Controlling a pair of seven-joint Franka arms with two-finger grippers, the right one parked.
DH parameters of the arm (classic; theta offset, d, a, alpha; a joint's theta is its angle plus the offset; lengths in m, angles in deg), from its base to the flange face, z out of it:
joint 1: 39.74 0.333 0 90
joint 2: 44.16 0 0 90
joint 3: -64.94 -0.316 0.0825 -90
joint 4: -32.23 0 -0.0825 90
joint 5: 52.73 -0.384 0 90
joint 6: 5.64 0 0.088 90
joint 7: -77.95 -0.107 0 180
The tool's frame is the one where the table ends.
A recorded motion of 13 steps. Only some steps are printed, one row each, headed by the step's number.
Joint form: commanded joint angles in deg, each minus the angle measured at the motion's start. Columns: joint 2, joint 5, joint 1, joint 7, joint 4, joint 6, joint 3.
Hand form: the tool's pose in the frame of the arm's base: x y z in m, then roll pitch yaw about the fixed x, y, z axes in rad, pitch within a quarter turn. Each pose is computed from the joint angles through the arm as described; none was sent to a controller.
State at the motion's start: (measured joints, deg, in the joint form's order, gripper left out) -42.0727 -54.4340 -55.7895 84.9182 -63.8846 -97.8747 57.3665
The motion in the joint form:
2: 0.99 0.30 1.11 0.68 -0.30 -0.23 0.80
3: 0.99 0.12 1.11 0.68 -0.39 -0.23 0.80
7: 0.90 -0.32 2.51 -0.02 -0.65 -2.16 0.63
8: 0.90 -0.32 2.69 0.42 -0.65 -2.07 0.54
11: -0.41 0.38 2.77 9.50 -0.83 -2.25 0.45
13: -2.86 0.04 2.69 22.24 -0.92 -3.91 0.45
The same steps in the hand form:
2: 0.5351 -0.0726 0.6045 -3.1215 0.0131 -0.0104
3: 0.5351 -0.0723 0.6037 -3.1182 0.0142 -0.0105
7: 0.5408 -0.0573 0.6037 -3.1141 -0.0138 0.0033
8: 0.5409 -0.0548 0.6035 -3.1141 -0.0124 0.0157
11: 0.5469 -0.0558 0.5899 -3.1191 0.0078 0.1780
13: 0.5602 -0.0588 0.5680 -3.1009 0.0104 0.3976

